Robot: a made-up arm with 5 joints. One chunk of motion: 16 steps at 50 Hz.
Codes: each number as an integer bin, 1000 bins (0 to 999) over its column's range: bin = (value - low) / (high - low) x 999, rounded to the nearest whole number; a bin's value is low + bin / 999 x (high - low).
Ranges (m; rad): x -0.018..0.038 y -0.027..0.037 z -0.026..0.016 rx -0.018..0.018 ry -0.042..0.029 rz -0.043..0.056
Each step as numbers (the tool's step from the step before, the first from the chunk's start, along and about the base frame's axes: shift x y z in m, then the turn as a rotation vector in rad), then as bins.
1 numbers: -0.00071 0.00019 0.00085 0.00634 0.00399 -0.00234
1 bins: 308 424 639 675 647 410
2 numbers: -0.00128 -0.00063 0.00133 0.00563 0.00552 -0.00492
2 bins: 298 412 650 656 669 384
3 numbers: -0.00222 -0.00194 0.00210 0.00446 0.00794 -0.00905
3 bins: 282 391 668 623 703 343
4 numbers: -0.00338 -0.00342 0.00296 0.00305 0.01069 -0.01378
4 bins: 261 368 689 584 741 295
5 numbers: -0.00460 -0.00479 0.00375 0.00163 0.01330 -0.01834
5 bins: 239 347 708 545 778 249
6 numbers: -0.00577 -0.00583 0.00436 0.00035 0.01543 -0.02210
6 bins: 218 330 722 509 808 211
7 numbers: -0.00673 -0.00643 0.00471 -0.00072 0.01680 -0.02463
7 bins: 201 321 730 480 827 185
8 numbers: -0.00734 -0.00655 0.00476 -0.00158 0.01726 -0.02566
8 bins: 190 319 732 456 834 175
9 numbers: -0.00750 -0.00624 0.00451 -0.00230 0.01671 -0.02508
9 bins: 187 324 726 436 826 181
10 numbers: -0.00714 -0.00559 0.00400 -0.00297 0.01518 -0.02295
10 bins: 194 334 714 417 805 202
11 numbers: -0.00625 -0.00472 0.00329 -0.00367 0.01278 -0.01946
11 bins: 210 348 697 398 771 238
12 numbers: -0.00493 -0.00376 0.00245 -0.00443 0.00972 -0.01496
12 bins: 233 363 677 377 728 283
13 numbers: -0.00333 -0.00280 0.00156 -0.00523 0.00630 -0.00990
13 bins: 262 378 656 354 680 334
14 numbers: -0.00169 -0.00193 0.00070 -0.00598 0.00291 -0.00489
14 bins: 291 391 635 334 632 385
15 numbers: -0.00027 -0.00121 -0.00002 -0.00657 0.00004 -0.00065
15 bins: 316 403 618 317 592 427
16 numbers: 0.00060 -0.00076 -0.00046 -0.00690 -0.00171 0.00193
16 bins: 332 410 607 308 567 453
